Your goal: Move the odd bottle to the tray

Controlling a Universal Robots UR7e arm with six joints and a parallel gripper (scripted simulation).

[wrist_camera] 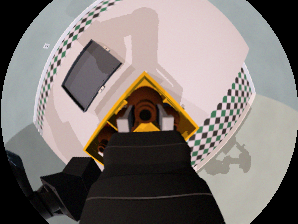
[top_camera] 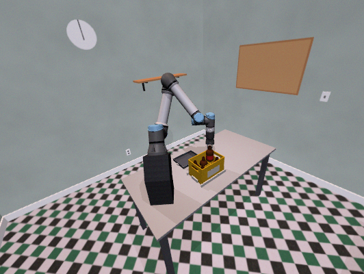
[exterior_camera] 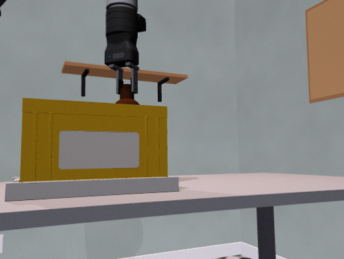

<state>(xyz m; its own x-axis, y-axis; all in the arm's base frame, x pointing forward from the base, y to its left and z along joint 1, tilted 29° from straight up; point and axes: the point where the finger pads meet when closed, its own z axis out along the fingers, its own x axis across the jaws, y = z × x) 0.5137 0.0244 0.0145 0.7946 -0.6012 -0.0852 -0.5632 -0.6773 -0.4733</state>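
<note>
Now: hand 7 cm above the brown bottle. Round my hand: dark tray: 13 cm behind, 22 cm to the left, 23 cm below; then crate: 8 cm behind, 6 cm to the right, 16 cm below.
</note>
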